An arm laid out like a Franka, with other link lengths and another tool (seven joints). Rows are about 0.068 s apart.
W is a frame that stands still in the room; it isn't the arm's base.
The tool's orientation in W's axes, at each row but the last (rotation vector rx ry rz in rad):
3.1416, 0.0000, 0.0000
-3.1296, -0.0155, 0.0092
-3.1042, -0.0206, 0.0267
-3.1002, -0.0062, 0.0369
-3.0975, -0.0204, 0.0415
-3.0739, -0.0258, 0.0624
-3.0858, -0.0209, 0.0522
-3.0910, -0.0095, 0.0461
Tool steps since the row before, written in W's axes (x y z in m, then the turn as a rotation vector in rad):
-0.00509, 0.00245, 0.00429, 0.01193, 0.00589, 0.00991
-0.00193, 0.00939, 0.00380, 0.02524, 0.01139, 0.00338
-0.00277, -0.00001, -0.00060, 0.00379, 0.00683, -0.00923
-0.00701, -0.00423, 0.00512, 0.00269, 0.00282, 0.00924
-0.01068, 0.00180, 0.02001, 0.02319, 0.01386, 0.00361
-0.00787, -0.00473, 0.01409, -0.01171, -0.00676, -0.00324
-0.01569, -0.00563, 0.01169, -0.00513, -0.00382, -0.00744
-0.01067, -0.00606, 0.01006, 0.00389, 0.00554, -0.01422
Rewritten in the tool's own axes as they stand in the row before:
-0.00509, -0.00245, -0.00429, 0.01193, -0.00589, -0.00991
-0.00186, -0.00945, -0.00368, 0.02533, -0.01118, -0.00339
-0.00276, 0.00000, 0.00065, 0.00404, -0.00643, 0.00941
-0.00715, 0.00399, -0.00512, 0.00248, -0.00319, -0.00918
-0.01118, -0.00281, -0.01962, 0.02327, -0.01371, -0.00363
-0.00851, 0.00365, -0.01404, -0.01169, 0.00678, 0.00326
-0.01615, 0.00477, -0.01144, -0.00493, 0.00416, 0.00739
-0.01101, 0.00549, -0.01003, 0.00435, -0.00480, 0.01436

